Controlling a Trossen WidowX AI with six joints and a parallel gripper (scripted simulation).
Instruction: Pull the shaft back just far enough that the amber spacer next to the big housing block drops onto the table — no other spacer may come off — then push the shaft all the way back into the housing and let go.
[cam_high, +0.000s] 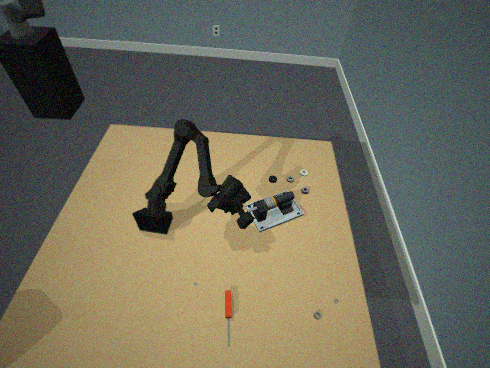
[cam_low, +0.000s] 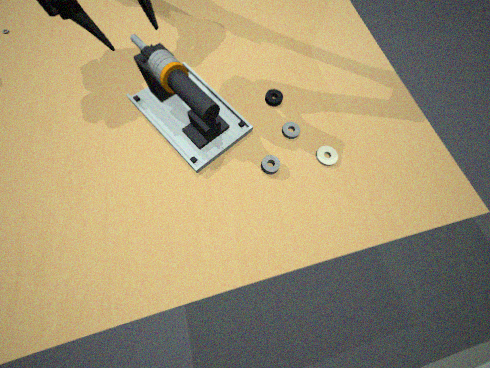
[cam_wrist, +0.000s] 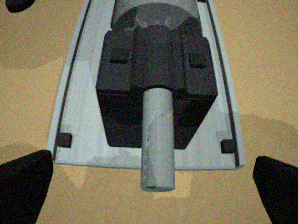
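Right now the grey shaft is 7 cm ahead of my gripper tip and 3 cm to the left of it. From my gripper tip the other things lie so: amber spacer (10 cm ahead, 5 cm to the left).
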